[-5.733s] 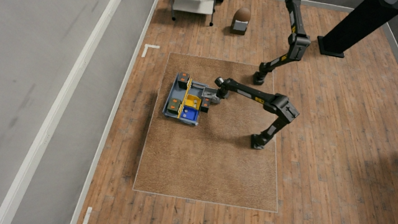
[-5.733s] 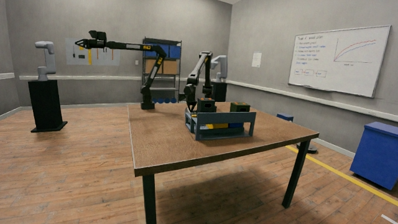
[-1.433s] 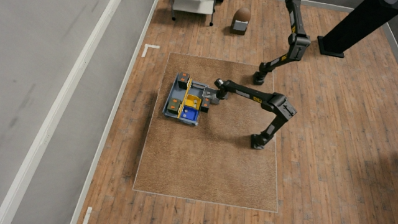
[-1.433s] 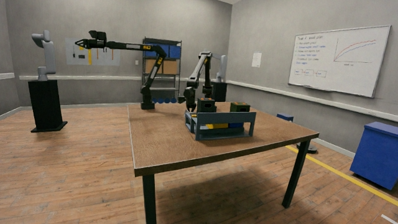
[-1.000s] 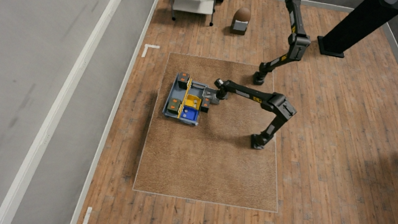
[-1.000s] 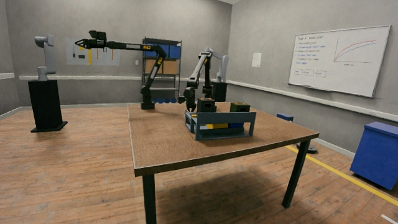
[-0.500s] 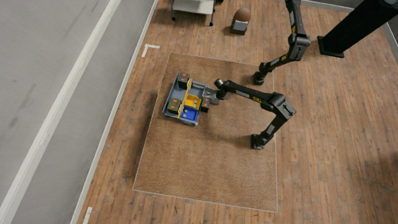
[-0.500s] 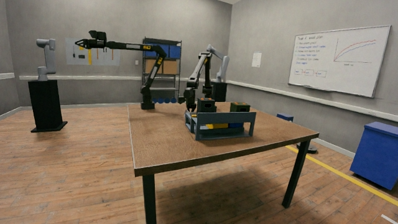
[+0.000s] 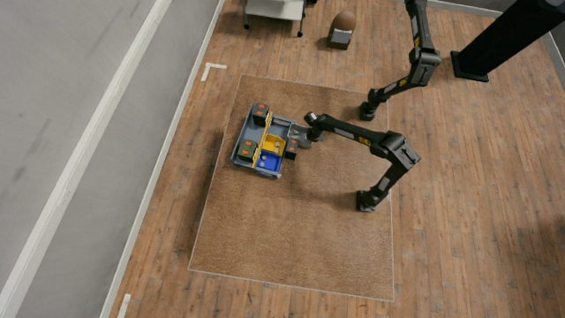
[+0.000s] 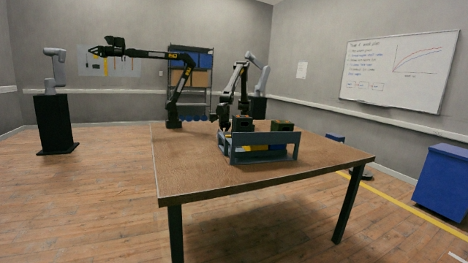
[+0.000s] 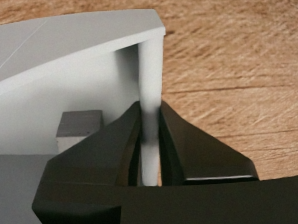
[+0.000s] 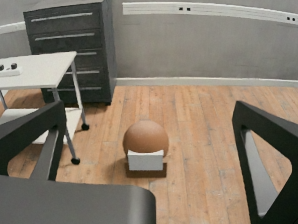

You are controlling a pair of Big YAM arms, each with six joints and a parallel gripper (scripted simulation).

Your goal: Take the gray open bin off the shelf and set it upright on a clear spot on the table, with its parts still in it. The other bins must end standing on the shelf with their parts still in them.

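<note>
Right now the gray open bin is 80 mm ahead of my left hand, 20 mm above it and 10 mm to the right of it. From my left hand the other things lie so: blue-gray shelf (280 mm ahead, 80 mm to the left, 40 mm above); yellow bin (260 mm ahead, 80 mm to the left, 10 mm above); blue bin (270 mm ahead, 200 mm to the left, 10 mm above).
</note>
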